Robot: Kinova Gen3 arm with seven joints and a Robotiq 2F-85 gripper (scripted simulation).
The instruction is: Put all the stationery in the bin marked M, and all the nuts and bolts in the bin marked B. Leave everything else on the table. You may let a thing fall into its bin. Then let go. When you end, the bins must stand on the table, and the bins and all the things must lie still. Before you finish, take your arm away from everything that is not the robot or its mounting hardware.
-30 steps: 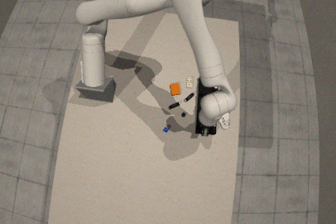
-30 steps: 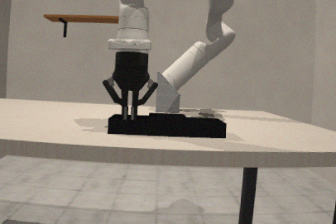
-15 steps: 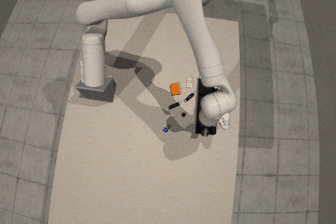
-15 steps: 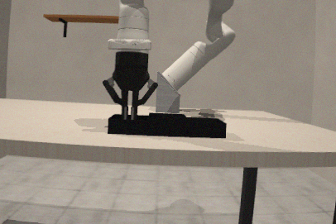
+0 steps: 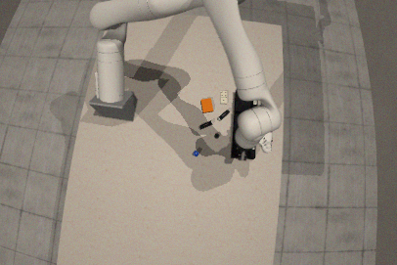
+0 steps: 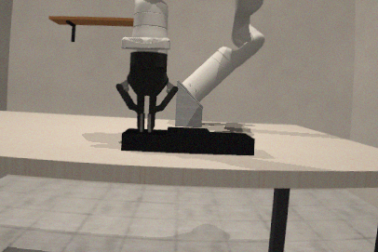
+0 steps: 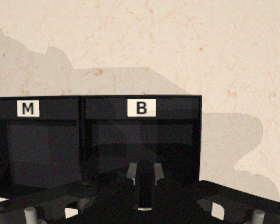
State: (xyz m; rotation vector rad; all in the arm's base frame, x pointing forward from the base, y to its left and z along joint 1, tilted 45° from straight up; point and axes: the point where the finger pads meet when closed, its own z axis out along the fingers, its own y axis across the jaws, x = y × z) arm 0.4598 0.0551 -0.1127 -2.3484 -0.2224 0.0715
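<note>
The black bin row lies 9 cm to the left of my hand and 3 cm below it. Also, from my hand: small blue piece 14 cm behind, 6 cm to the right, 4 cm below; dark hex nut 9 cm behind, 4 cm below, 2 cm to the left; orange block 15 cm behind, 13 cm to the left, 4 cm below.
</note>
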